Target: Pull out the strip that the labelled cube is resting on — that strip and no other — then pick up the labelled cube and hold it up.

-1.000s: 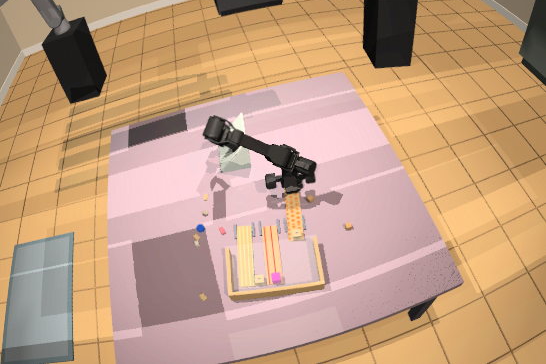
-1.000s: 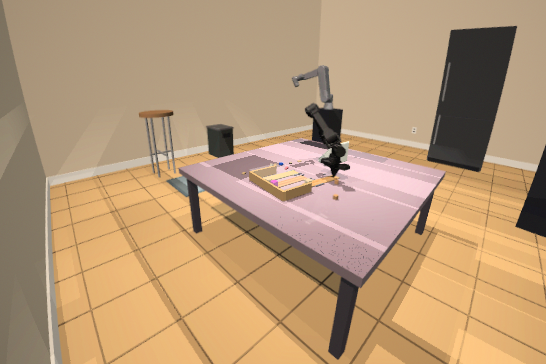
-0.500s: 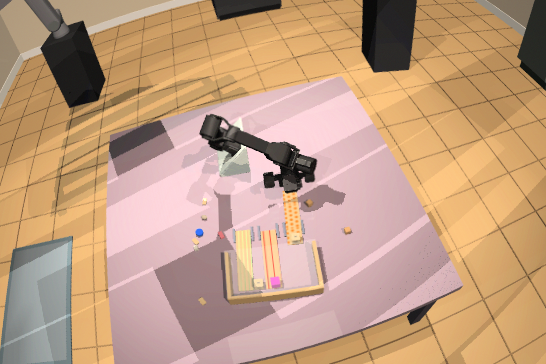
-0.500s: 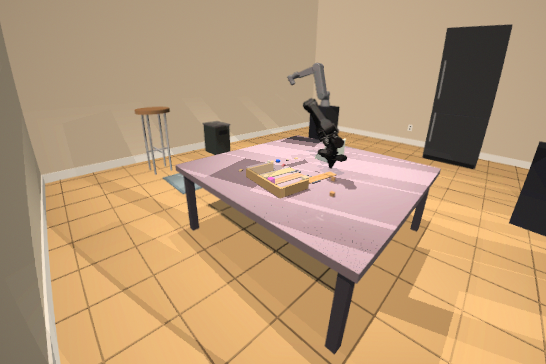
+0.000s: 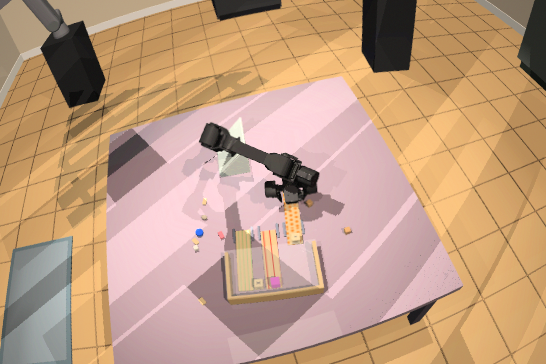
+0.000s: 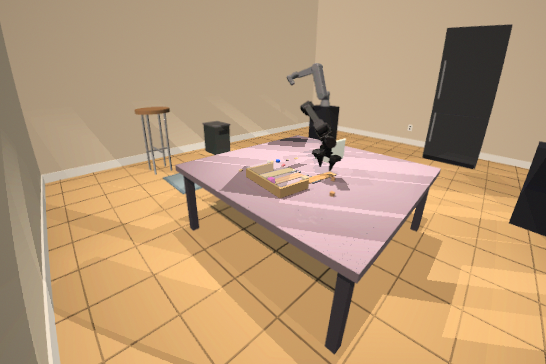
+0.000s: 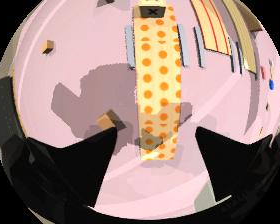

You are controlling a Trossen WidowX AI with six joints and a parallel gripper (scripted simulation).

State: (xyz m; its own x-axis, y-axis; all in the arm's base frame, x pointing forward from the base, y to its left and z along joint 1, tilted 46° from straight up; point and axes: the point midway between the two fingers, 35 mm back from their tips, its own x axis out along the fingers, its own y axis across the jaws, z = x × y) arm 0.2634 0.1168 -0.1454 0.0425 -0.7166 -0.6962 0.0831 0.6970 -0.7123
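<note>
The orange-dotted strip is 40 mm ahead of my gripper tip, 10 mm to the right of it and 50 mm below it. Round my gripper tip: blue disc (60 mm ahead, 370 mm to the right, 50 mm below).
</note>
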